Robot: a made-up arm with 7 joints. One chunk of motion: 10 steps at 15 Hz.
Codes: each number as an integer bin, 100 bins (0 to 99) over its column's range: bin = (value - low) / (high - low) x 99, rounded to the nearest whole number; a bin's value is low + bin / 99 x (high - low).
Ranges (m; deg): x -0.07..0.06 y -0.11..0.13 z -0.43..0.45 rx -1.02..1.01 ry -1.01..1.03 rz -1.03..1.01
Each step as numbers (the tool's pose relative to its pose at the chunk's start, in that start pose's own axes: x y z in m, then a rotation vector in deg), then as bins.
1 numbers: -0.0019 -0.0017 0.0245 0.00 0.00 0.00
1 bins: 52 45 51 50 49 50
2 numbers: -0.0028 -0.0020 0.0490 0.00 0.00 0.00
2 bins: 51 45 54 50 49 50
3 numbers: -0.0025 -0.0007 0.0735 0.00 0.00 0.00
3 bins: 51 45 57 50 49 50
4 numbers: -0.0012 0.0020 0.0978 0.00 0.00 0.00
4 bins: 52 46 59 50 49 50
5 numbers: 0.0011 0.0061 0.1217 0.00 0.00 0.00
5 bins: 54 48 62 50 49 50
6 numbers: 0.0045 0.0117 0.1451 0.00 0.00 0.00
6 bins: 57 50 65 50 49 50
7 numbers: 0.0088 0.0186 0.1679 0.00 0.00 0.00
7 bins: 60 53 67 50 49 50
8 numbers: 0.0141 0.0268 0.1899 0.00 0.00 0.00
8 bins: 64 56 70 50 49 50
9 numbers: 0.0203 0.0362 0.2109 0.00 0.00 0.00
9 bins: 69 60 72 50 49 50
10 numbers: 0.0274 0.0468 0.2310 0.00 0.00 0.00
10 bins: 74 65 74 50 49 50
